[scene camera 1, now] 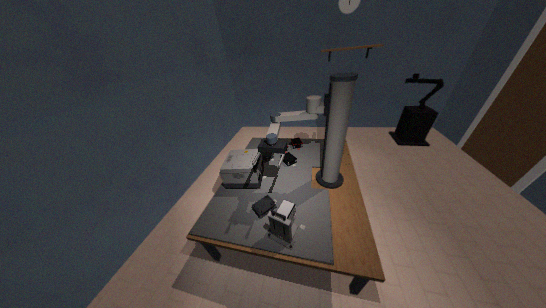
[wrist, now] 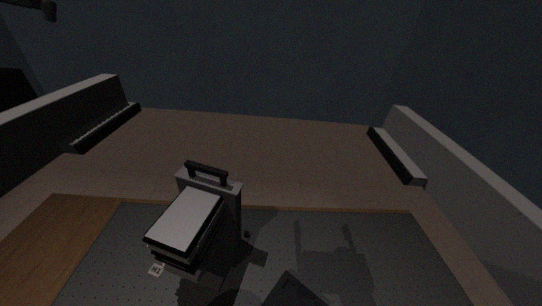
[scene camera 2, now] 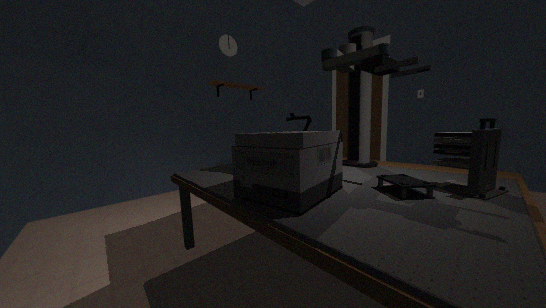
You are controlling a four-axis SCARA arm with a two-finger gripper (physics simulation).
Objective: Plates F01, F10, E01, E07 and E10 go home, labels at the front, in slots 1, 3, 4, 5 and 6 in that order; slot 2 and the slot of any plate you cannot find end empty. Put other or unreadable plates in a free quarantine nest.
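Where they show: gripper, fingertip midpoint: (scene camera 1: 265,165) (wrist: 257,104) (scene camera 2: 425,63); arm's base, origin of the base link: (scene camera 1: 329,178) (scene camera 2: 358,164).
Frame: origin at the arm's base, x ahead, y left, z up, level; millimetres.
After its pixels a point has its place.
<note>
My gripper (scene camera 1: 259,188) (scene camera 2: 424,64) @(x 439, y 450, z 498 mm) (wrist: 257,104) @(x 439, y 450, z 498 mm) is open and empty, high above the bench, its fingers wide apart. The upright rack (scene camera 1: 281,228) @(x 330, y 644, z 165 mm) (scene camera 2: 485,162) @(x 381, y 628, z 132 mm) (wrist: 233,212) @(x 400, y 591, z 185 mm) with a top handle stands near the bench end, beyond the fingers in the wrist view. A stack of several plates sits on its side; the top plate (scene camera 1: 286,209) @(x 310, y 554, z 235 mm) (wrist: 185,217) @(x 321, y 541, z 235 mm) has a pale top. Their labels are not readable. A dark raised nest (scene camera 1: 263,205) @(x 524, y 430, z 63 mm) (scene camera 2: 404,180) @(x 535, y 425, z 63 mm) (wrist: 294,294) @(x 545, y 468, z 63 mm) stands beside the rack; no plate shows on it. Slot numbers cannot be told.
A boxy grey instrument (scene camera 1: 240,167) @(x 763, y 222, z 260 mm) (scene camera 2: 280,167) @(x 973, y 201, z 154 mm) stands at the bench's edge. A dark nest or plate (scene camera 1: 289,159) @(x 405, y -182, z 63 mm) and a red-marked dark item (scene camera 1: 296,143) @(x 365, y -516, z 62 mm) lie farther back. The arm's column (scene camera 1: 337,130) @(x 2, y 75, z 547 mm) (scene camera 2: 365,115) @(x 42, y 62, z 343 mm) rises beside the mat. A small tag (wrist: 156,270) @(x 211, y 527, z 13 mm) lies by the rack.
</note>
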